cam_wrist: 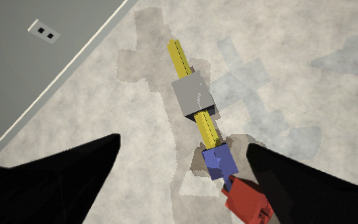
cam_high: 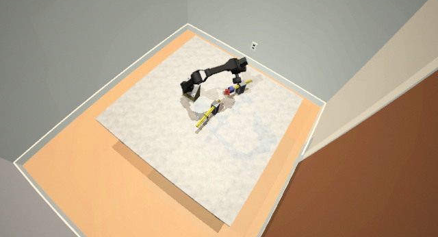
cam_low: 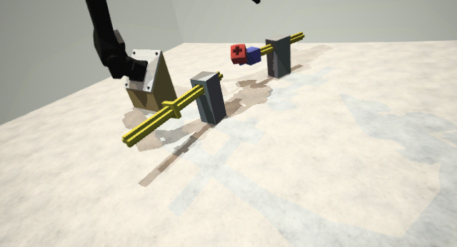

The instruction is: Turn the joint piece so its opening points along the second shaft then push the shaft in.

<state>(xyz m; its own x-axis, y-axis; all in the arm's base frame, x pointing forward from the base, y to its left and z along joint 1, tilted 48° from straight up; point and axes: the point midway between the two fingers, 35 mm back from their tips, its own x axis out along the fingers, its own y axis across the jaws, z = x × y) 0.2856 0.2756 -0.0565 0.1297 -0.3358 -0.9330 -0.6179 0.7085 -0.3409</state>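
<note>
My gripper tip is now 20 mm past the red joint piece, 100 mm to the left of it and 130 mm above it.
</note>
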